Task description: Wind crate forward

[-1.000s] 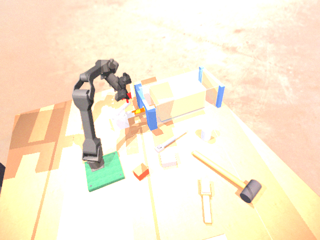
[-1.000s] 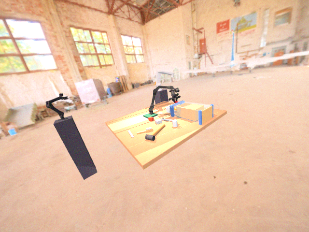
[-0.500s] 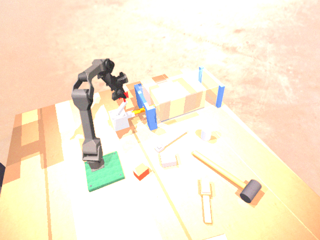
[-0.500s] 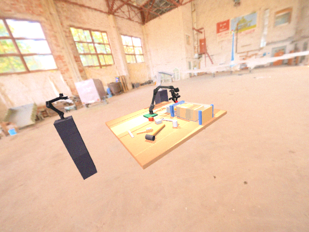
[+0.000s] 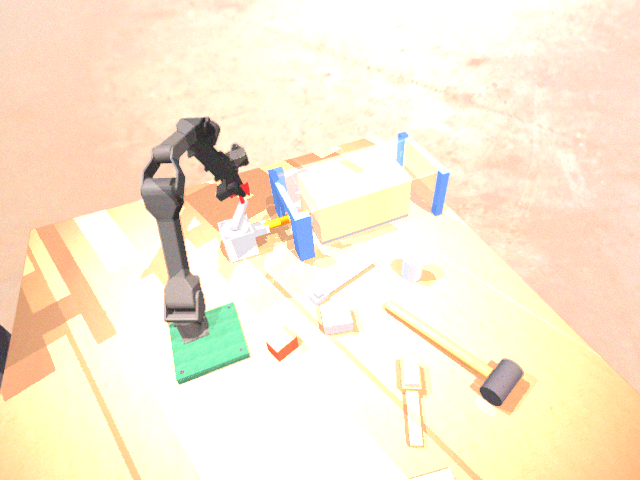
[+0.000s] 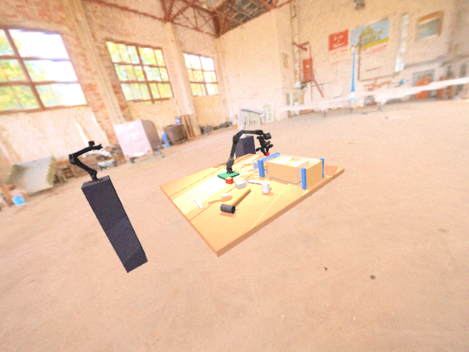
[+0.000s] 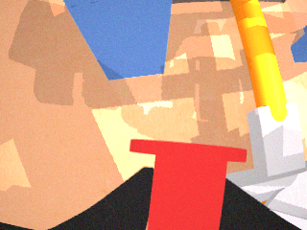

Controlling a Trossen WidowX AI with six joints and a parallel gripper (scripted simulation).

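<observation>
Now: the white crank handle 30 mm behind my gripper tip, 30 mm to the right of it and 30 mm below it. Also, from my gripper tip: blue steel frame (100 mm ahead, 90 mm to the right, 30 mm below); then hand winch (80 mm behind, 90 mm to the right, 100 mm below); then red grip (10 mm behind).
</observation>
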